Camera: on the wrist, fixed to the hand. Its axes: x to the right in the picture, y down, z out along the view.
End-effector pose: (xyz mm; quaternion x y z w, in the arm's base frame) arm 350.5 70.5 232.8 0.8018 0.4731 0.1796 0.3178
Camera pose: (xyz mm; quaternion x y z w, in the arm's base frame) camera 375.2 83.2 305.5 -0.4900 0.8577 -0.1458 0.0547
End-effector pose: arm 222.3 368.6 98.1 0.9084 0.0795 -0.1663 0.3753
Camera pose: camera 269.8 356.6 158.6 0.0288 -0.9645 0.1709 0.1994
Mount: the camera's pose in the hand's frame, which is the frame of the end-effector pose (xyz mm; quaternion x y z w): 22.2 60.9 -43.1 0.0235 0.2178 -0.9757 0.0041
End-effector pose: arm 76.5 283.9 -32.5 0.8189 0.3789 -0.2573 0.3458
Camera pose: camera 144.9 297.7 2.0 0.3022 -0.8698 0.1690 0.3514
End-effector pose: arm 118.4 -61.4 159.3 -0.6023 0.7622 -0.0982 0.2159
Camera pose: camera 41.8 -71.9 167.9 0.7197 0.5398 0.3602 0.2468
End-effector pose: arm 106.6 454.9 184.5 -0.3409 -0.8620 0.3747 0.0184
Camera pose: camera 136.9 525.2 170.4 0.7585 -0.3233 -0.0704 0.5614
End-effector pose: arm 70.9 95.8 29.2 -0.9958 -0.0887 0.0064 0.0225
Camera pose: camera 104.2 38.0 69.3 0.0816 -0.9669 -0.2367 0.0491
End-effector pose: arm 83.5 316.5 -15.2 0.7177 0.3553 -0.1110 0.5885
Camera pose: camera 127.4 361.4 30.8 0.3057 -0.8273 0.4267 0.2001
